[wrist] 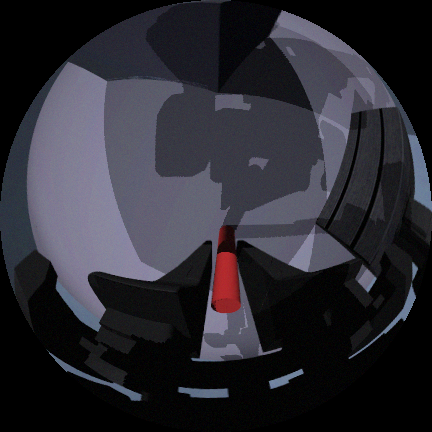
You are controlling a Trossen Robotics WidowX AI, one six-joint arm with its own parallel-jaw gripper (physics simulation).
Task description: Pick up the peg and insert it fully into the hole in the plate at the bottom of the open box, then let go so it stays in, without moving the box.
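Frame: origin at the arm's base, x back, y right, z up, level; centimetres.
Seen in the pictures: gripper, fingertip midpoint: [223,245].
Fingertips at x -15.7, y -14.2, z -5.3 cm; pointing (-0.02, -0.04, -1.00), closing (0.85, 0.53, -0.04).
Pixels of each thing's middle, then the offset from my fingertips to it. "pt": a spot on its surface instead. Level surfaces: height alone.
- red peg, body centre: [226,257] dx +0.4, dy -0.3, dz +0.8 cm
- dark box, surface spot: [125,52] pt dx -15.0, dy +9.5, dz +2.3 cm
- pale table, surface height: dz -3.2 cm
The red peg [226,277] stands upright on the pale table, its round top toward the camera and its lower part in shadow. My gripper [223,245] is partly open, with its two black fingers on either side of the peg. Narrow gaps show between the peg and both fingers, so the peg is between them but not gripped. The dark box [125,52] is at the top of the view, cut off by the view's edge, with one corner pointing toward the peg. The plate and its hole do not show.
A dark block [369,175] with long grooves stands at the right. Shadows of the arm and gripper lie across the pale table [65,165] between the peg and the box.
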